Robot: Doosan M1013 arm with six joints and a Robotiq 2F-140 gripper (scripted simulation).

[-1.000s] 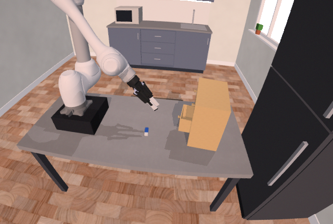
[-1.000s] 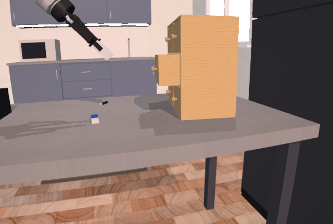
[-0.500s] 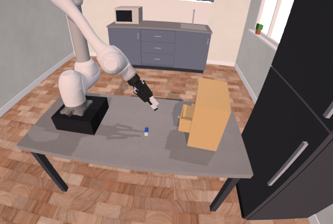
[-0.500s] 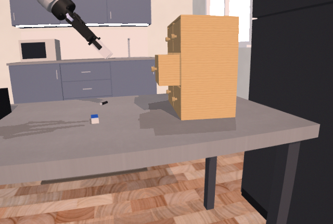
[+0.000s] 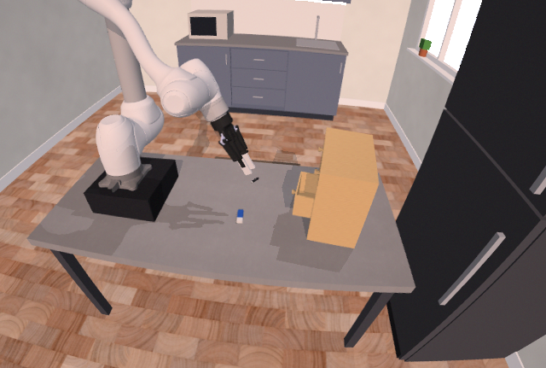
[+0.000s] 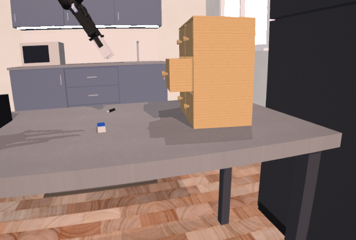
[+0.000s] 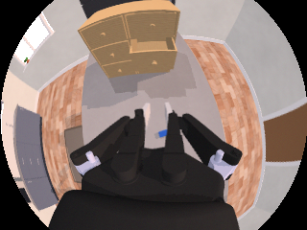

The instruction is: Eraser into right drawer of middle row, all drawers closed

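My hand is 240 mm above the eraser, 40 mm to the left of it and 20 mm past it. Round my hand: black pen-like thing (250 mm below, 200 mm to the left, 10 mm ahead).
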